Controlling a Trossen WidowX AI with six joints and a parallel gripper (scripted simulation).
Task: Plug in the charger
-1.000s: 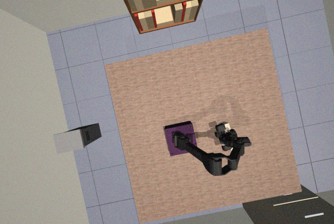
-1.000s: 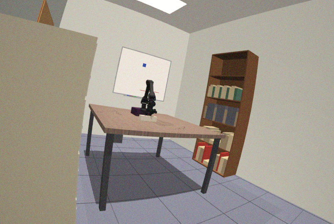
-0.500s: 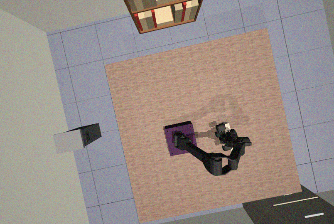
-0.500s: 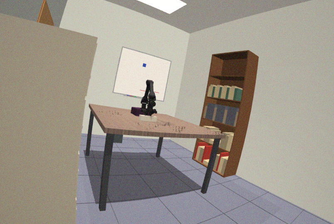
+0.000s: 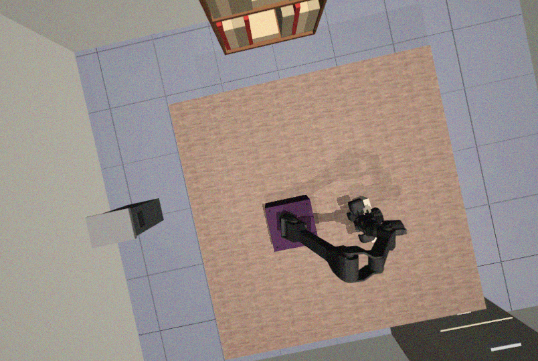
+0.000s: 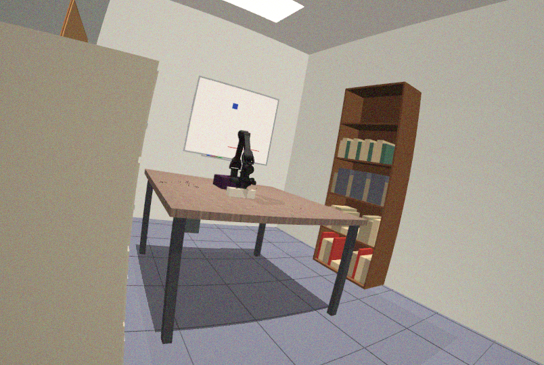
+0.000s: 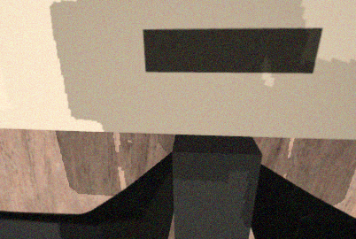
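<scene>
Right now my gripper tip is 20 mm short of the dark grey charger and 10 mm below it.
</scene>
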